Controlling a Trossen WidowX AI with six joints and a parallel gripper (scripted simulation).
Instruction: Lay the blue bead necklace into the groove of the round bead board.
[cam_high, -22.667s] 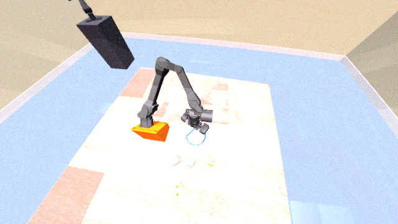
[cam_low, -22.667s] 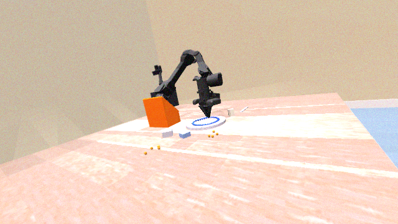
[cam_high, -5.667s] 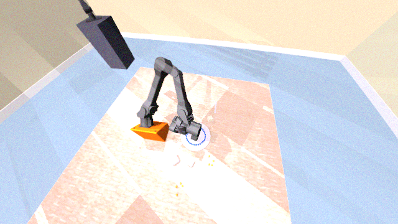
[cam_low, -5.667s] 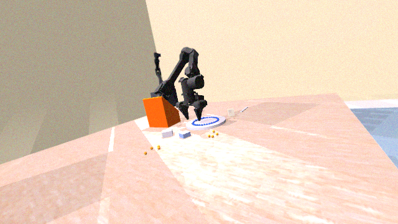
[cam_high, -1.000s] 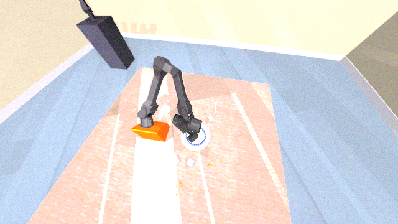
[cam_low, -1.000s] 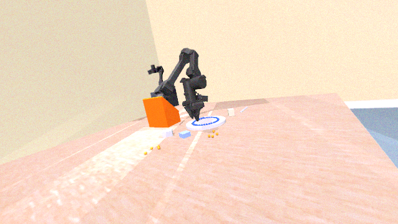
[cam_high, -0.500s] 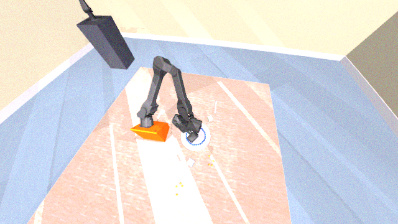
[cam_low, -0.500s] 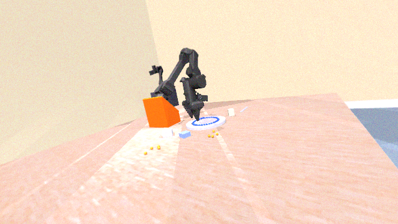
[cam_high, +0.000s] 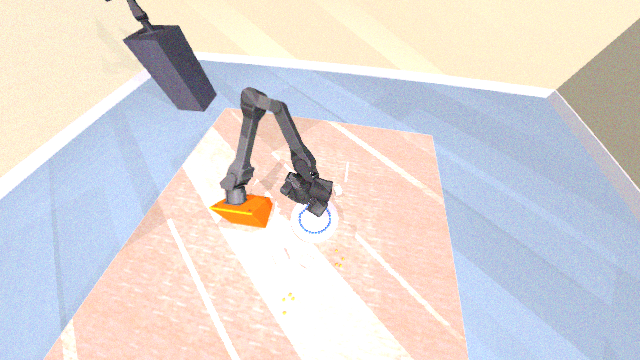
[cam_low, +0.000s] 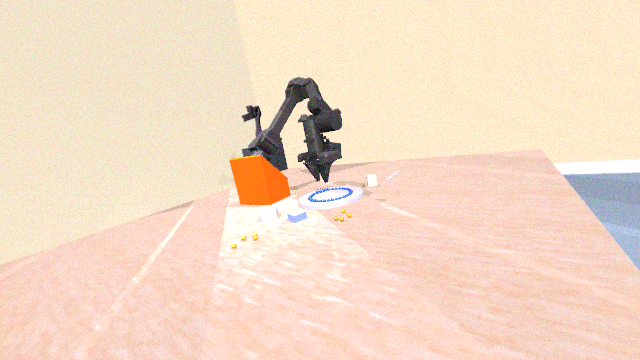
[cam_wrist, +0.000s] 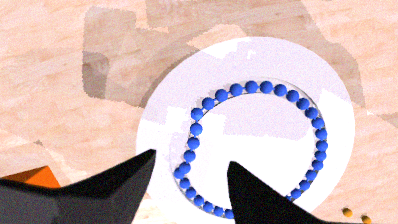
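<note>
Right now the round white bead board is 40 mm ahead of my gripper tip, 30 mm to the right of it and 40 mm below it. From my gripper tip the other things lie so: white block: 60 mm behind, 200 mm to the right, 30 mm below; light blue cube: 40 mm ahead, 200 mm to the right, 40 mm below; beige cube: 130 mm ahead, 100 mm to the left, 30 mm below.
</note>
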